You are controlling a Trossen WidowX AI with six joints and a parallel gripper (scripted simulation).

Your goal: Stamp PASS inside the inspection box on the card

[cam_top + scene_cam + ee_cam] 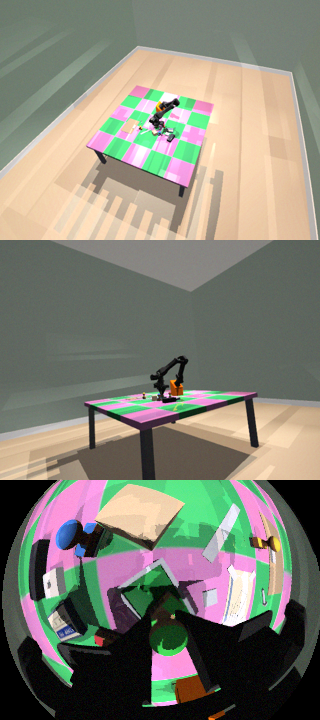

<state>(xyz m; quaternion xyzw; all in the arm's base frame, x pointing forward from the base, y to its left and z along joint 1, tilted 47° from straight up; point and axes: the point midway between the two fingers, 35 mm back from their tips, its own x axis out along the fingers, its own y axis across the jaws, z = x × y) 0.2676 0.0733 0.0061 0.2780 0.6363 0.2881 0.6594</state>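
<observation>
My gripper tip is right at the green-knobbed stamp. Also, from my gripper tip: tan block 10 cm ahead, 1 cm to the left, 1 cm below; red-knobbed stamp 8 cm to the left, 4 cm behind, 2 cm below; green ink pad 3 cm below.
</observation>
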